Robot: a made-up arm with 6 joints.
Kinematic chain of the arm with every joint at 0, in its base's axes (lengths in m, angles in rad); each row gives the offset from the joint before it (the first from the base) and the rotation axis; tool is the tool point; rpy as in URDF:
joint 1: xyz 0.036 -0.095 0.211 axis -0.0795 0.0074 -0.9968
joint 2: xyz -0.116 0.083 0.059 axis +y
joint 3: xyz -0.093 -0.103 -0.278 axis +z
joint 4: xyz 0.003 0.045 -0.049 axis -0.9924 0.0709 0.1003
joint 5: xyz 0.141 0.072 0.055 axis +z
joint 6: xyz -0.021 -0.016 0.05 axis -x
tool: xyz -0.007 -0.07 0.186 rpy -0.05 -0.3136 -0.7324
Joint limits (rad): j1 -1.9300..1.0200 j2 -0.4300..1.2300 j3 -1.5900..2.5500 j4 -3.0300..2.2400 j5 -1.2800..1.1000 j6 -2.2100..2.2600
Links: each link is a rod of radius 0.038 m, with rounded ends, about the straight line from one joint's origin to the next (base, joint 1, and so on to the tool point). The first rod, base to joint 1, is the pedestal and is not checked.
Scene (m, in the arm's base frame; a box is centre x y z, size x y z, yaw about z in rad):
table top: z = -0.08
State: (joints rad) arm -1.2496 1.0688 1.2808 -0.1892 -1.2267 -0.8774
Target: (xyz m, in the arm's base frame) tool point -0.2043 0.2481 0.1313
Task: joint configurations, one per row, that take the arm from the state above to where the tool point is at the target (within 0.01 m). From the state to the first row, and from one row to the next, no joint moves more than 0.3 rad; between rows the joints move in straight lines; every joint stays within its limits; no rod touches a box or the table.
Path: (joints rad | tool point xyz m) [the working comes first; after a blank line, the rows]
Joints at the target: 0.6728 1.1735 1.8829 -0.5719 0.0082 -1.2140
Straight joint move there: clear.

1: -0.9750 1.0838 1.3668 -0.2439 -1.0503 -0.9255 | -0.0826 -0.4023 0.2643
2: -0.7003 1.0987 1.4528 -0.2986 -0.8739 -0.9736 | -0.1657 -0.3483 0.2252
3: -0.4257 1.1137 1.5388 -0.3532 -0.6975 -1.0216 | -0.2403 -0.2651 0.1897
4: -0.1511 1.1286 1.6248 -0.4079 -0.5210 -1.0697 | -0.2928 -0.1535 0.1606
5: 0.1235 1.1436 1.7108 -0.4626 -0.3446 -1.1178 | -0.3098 -0.0208 0.1403
6: 0.3982 1.1585 1.7968 -0.5173 -0.1682 -1.1659 | -0.2812 0.1192 0.1302
7: 0.6728 1.1735 1.8829 -0.5719 0.0082 -1.2140 | -0.2043 0.2481 0.1313

